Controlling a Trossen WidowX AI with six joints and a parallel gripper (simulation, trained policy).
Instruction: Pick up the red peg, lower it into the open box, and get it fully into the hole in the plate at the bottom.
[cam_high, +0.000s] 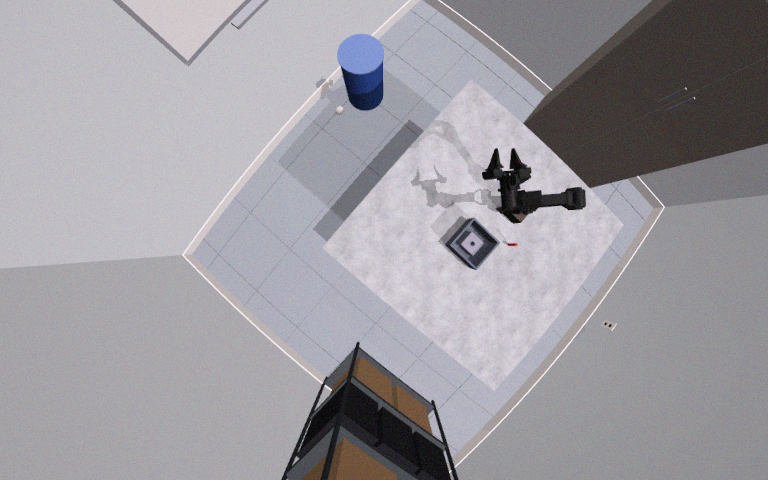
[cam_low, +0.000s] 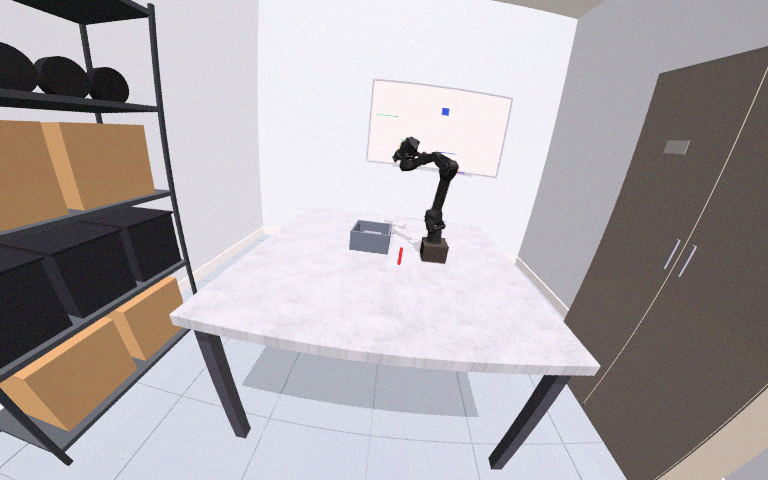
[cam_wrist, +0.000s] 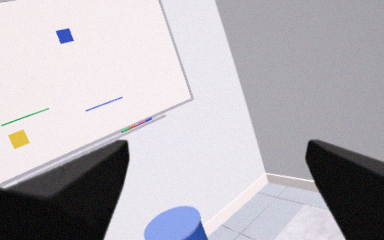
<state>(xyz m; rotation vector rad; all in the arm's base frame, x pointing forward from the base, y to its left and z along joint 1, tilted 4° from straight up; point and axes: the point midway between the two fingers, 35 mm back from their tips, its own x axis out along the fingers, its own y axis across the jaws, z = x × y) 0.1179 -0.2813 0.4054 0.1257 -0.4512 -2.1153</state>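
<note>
My gripper tip is now 45 cm above the red peg, 44 cm to the right of it and 2 cm short of it. Also, from my gripper tip: plate 45 cm below, 28 cm to the left, 19 cm ahead; then grey box 47 cm below, 28 cm to the left, 19 cm ahead.
</note>
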